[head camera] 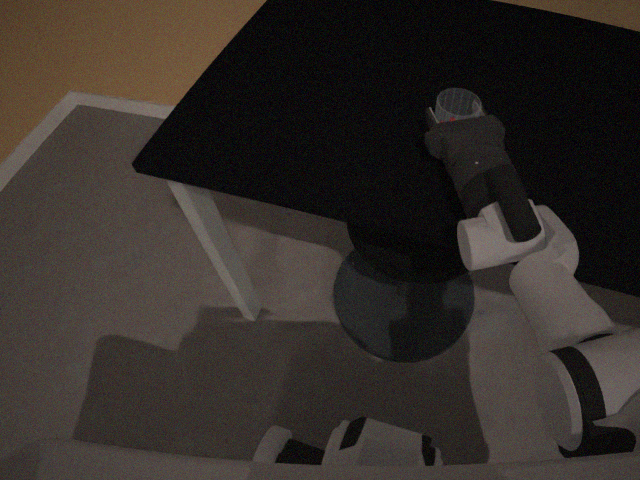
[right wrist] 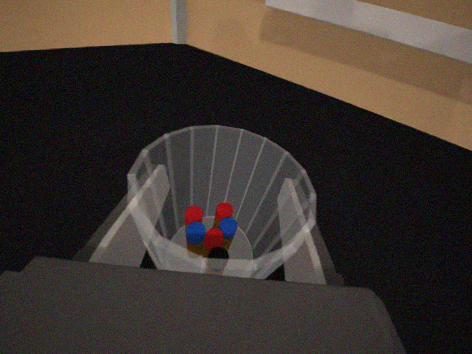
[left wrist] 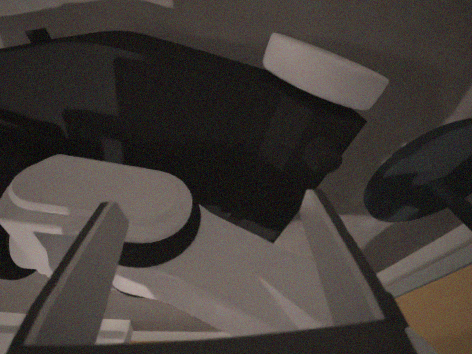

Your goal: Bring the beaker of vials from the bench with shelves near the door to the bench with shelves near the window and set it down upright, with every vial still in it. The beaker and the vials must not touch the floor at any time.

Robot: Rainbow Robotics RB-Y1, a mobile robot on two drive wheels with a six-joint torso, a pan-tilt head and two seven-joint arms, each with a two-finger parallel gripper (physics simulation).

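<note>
The clear beaker (head camera: 458, 100) (right wrist: 220, 150) stands upright over the black bench top (head camera: 289, 129) (right wrist: 75, 135). Several vials (right wrist: 214, 237) with red, blue and black caps are inside it. My right gripper (head camera: 456, 112) (right wrist: 224, 182) has one finger on each side of the beaker, against its walls, and is shut on it. The beaker's underside is hidden, so I cannot tell whether it touches the bench. My left gripper (left wrist: 213, 206) is open and empty, away from the bench. Which of the two benches this is does not show.
A stool with a dark round base (head camera: 403, 315) (left wrist: 420, 175) stands at the bench's front edge. A pale bench leg (head camera: 217, 248) is at the left in the head view. A pale post (right wrist: 178, 22) and a shelf board (right wrist: 390, 22) are beyond the bench top.
</note>
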